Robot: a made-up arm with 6 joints. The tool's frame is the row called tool. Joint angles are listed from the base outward. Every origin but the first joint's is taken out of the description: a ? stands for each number. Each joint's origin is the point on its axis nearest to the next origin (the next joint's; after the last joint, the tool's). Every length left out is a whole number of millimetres.
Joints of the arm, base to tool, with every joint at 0 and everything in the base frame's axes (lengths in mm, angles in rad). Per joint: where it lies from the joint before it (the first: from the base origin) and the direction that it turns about. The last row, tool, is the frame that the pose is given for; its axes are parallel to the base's.
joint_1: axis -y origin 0 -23 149
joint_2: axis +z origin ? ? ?
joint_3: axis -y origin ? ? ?
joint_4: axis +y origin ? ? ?
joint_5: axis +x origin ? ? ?
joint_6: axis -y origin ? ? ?
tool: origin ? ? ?
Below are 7 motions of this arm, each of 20 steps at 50 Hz.
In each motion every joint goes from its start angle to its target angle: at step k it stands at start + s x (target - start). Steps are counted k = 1, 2, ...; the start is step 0. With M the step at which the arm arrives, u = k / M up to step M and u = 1 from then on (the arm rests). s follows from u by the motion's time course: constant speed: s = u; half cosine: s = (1 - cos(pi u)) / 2; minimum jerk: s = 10 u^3 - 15 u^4 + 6 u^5.
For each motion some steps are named. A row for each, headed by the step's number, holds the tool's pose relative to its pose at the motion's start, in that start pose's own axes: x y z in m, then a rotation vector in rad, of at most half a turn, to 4 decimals.
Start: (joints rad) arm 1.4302 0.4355 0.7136 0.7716 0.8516 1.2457
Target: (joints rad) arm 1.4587 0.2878 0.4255 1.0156 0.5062 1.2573
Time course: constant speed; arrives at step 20
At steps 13, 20:
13: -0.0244 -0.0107 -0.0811 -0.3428 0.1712 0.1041
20: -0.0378 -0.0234 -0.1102 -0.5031 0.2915 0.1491

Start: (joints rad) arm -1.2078 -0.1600 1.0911 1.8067 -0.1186 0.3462
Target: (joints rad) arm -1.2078 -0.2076 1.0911 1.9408 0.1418 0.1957
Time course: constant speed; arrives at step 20
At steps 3, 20:
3: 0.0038 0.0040 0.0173 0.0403 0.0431 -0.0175
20: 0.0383 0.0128 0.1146 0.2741 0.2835 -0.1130

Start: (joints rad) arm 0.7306 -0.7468 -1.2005 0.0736 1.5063 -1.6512
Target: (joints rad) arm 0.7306 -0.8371 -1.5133 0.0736 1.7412 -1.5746
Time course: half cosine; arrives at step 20
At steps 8, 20:
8: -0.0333 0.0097 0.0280 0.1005 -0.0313 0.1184
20: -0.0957 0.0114 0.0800 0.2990 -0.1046 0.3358

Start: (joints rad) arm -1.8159 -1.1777 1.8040 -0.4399 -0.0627 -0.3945
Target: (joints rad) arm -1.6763 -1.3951 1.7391 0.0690 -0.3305 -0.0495
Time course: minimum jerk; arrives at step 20
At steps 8, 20:
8: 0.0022 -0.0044 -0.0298 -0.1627 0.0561 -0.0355
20: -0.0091 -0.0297 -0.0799 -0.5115 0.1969 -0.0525

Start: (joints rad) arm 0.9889 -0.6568 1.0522 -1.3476 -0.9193 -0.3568
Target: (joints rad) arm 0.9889 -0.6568 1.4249 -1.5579 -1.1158 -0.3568
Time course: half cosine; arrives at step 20
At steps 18, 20:
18: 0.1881 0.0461 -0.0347 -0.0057 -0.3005 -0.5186
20: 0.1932 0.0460 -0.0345 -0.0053 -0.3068 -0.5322

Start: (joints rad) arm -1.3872 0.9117 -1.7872 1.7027 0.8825 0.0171
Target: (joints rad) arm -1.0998 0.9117 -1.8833 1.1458 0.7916 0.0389
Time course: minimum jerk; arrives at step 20
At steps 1, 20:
1: -0.0002 -0.0001 0.0000 0.0002 -0.0004 0.0006
20: -0.1070 -0.1266 -0.0433 0.1551 -0.4257 0.4851

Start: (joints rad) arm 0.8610 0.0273 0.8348 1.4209 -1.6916 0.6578
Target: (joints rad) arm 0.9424 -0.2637 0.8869 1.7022 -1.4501 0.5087
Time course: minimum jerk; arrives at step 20
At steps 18, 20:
18: 0.0711 -0.0333 0.1506 0.4420 0.3611 -0.1160
20: 0.0719 -0.0339 0.1517 0.4460 0.3641 -0.1170

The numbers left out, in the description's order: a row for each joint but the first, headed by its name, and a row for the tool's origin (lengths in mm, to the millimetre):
joint_2: 7 0 -149
joint_3: 11 44 0
joint_4: -31 0 5
joint_5: -107 0 8
joint_6: 0 289 3
tool: -81 0 -67

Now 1 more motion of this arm.
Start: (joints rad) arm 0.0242 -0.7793 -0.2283 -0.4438 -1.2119 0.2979
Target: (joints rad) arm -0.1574 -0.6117 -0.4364 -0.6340 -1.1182 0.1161
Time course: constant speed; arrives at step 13
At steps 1, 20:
1: -0.0068 -0.0036 0.0001 0.0050 0.0043 0.0151
20: -0.0859 -0.0586 0.0032 0.0581 0.0709 0.2111

